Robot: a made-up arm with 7 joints. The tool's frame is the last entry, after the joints. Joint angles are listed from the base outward. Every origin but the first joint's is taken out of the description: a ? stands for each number. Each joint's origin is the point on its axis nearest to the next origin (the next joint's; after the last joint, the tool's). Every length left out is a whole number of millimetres.
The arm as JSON. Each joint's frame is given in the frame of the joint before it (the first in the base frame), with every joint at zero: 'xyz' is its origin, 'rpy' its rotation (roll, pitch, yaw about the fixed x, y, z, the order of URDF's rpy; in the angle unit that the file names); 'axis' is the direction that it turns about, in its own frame. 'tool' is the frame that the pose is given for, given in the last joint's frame.
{
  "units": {
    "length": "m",
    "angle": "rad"
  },
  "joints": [
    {
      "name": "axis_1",
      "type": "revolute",
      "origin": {
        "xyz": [
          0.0,
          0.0,
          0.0
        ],
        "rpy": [
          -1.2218,
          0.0,
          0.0
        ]
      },
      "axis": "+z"
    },
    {
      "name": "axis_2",
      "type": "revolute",
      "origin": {
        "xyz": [
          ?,
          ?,
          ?
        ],
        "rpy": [
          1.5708,
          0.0,
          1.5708
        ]
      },
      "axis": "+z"
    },
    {
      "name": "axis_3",
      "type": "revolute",
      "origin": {
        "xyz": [
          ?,
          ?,
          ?
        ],
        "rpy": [
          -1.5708,
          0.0,
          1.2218
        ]
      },
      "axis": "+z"
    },
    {
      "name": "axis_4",
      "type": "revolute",
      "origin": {
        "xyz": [
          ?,
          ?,
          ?
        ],
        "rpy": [
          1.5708,
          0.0,
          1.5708
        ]
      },
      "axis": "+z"
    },
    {
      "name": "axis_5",
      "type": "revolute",
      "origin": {
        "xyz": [
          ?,
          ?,
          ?
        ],
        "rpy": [
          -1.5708,
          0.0,
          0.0
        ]
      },
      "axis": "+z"
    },
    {
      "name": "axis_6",
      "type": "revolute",
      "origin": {
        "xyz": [
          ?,
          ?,
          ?
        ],
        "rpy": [
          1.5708,
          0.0,
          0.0
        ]
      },
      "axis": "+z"
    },
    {
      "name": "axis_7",
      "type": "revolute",
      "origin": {
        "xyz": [
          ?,
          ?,
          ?
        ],
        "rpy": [
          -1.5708,
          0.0,
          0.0
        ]
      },
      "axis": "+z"
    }
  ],
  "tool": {
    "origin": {
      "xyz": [
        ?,
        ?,
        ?
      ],
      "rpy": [
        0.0,
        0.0,
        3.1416
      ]
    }
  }
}
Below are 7 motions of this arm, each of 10 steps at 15 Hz.
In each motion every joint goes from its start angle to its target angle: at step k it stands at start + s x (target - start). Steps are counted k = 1, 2, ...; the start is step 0. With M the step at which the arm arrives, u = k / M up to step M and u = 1 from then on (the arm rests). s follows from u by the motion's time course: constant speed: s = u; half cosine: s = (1 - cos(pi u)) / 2; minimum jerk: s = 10 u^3 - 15 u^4 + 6 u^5.
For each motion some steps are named. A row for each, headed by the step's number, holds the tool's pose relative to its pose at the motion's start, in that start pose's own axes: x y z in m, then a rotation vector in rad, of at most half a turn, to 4 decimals.
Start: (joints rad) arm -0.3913 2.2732 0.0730 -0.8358 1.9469 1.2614 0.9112
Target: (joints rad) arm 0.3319 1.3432 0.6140 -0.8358 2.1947 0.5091 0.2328
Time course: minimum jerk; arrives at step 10
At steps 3, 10:
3: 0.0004 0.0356 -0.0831 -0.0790 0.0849 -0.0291
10: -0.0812 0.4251 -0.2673 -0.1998 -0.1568 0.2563

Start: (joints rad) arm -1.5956 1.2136 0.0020 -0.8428 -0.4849 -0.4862 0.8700
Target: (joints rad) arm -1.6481 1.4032 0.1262 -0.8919 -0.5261 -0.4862 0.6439
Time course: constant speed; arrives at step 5
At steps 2, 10:
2: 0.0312 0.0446 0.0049 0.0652 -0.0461 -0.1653
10: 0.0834 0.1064 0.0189 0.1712 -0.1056 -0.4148

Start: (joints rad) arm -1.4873 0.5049 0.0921 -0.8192 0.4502 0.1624 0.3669
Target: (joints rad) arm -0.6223 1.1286 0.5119 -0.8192 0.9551 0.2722 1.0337
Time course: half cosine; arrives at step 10
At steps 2, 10:
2: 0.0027 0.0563 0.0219 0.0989 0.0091 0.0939
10: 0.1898 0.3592 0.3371 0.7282 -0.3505 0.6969

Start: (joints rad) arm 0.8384 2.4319 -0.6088 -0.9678 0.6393 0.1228 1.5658
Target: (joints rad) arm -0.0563 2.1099 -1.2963 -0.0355 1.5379 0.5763 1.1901
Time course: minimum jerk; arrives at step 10
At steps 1, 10:
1: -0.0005 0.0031 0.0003 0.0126 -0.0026 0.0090
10: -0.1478 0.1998 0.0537 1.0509 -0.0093 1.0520

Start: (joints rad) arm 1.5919 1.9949 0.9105 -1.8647 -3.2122 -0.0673 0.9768
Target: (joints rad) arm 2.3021 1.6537 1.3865 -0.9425 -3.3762 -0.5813 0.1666
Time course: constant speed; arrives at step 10
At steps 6, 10:
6: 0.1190 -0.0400 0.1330 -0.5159 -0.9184 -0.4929
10: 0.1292 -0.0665 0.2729 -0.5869 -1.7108 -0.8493

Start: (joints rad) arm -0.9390 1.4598 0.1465 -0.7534 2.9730 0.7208 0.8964
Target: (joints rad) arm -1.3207 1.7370 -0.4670 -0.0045 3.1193 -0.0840 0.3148
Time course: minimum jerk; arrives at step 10
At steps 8, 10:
8: -0.0844 -0.1122 0.0767 -0.8510 -1.1319 -0.6841
10: -0.0929 -0.1180 0.0860 -0.9046 -1.2144 -0.7133

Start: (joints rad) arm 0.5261 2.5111 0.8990 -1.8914 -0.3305 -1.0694 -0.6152
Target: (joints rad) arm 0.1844 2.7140 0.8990 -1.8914 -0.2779 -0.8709 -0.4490
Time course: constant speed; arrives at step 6
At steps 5, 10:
5: -0.0899 0.1092 0.0210 -0.2169 0.0848 -0.1165
10: -0.1039 0.1346 0.0225 -0.2584 0.1060 -0.1399

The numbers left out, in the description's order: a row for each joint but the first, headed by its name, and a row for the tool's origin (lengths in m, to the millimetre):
axis_2: 0.0 0.0 0.0
axis_3: 0.388 -0.141 0.0
axis_4: 0.0 -0.046 0.0
axis_5: 0.023 -0.189 0.0
axis_6: 0.0 0.0 0.0
axis_7: 0.0 0.0 0.0
tool: 0.0 0.0 0.0

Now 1 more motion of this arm.
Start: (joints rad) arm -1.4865 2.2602 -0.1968 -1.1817 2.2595 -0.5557 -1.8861
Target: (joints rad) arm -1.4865 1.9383 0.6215 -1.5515 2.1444 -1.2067 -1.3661
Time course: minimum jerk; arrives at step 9
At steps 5, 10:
5: 0.0379 0.0092 0.0098 0.6154 -0.0395 0.7839
10: 0.0350 0.0333 0.0328 1.0984 -0.0770 1.2392

